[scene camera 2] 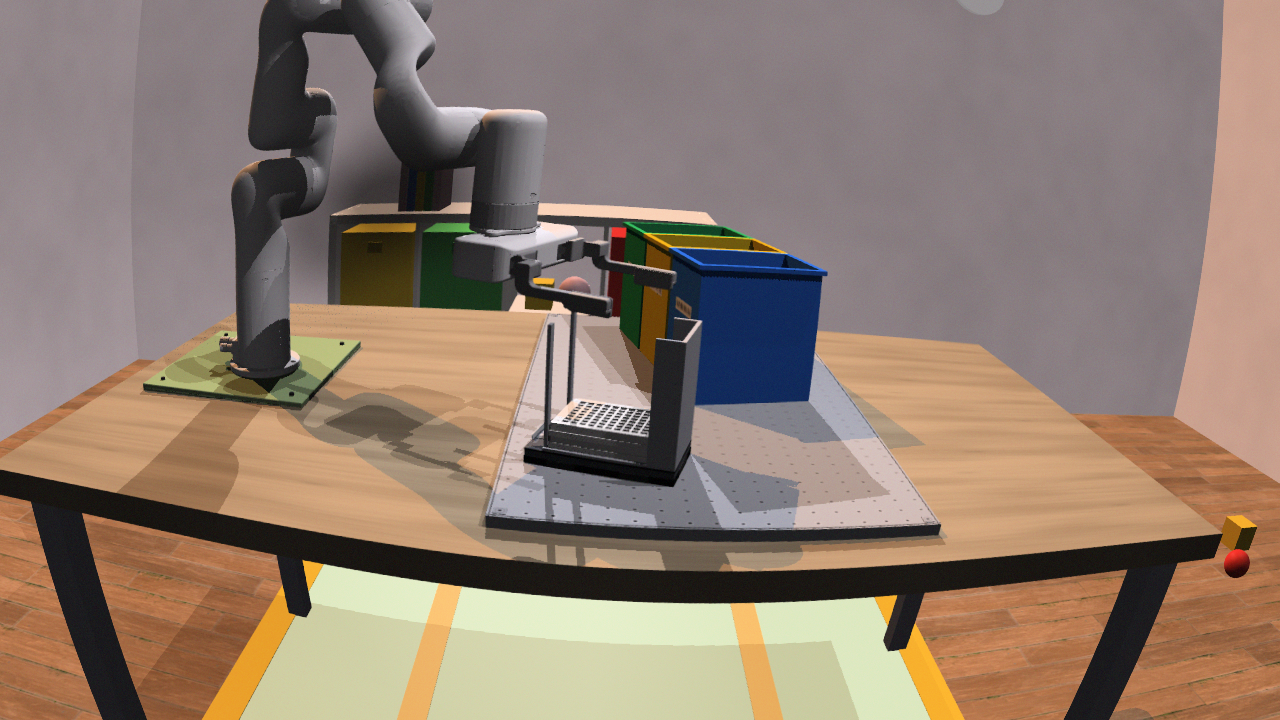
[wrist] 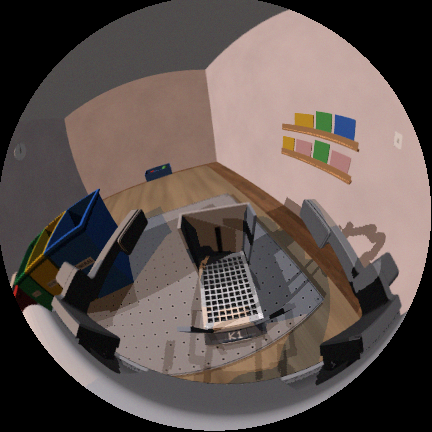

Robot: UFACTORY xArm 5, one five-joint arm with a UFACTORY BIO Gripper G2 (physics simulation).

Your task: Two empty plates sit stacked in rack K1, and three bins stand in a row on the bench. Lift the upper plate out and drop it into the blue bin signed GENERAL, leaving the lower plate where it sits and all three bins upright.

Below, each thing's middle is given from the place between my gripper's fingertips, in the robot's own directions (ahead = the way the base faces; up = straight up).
I see my gripper 15 cm short of the blue bin (scene camera 2: 759, 310), 27 cm to the right of it and 9 cm above it. Also, from my hand: yellow bin (scene camera 2: 658, 256) (12 cm ahead, 40 cm to the left, 9 cm below); then green bin (scene camera 2: 635, 244) (10 cm ahead, 53 cm to the left, 9 cm below).
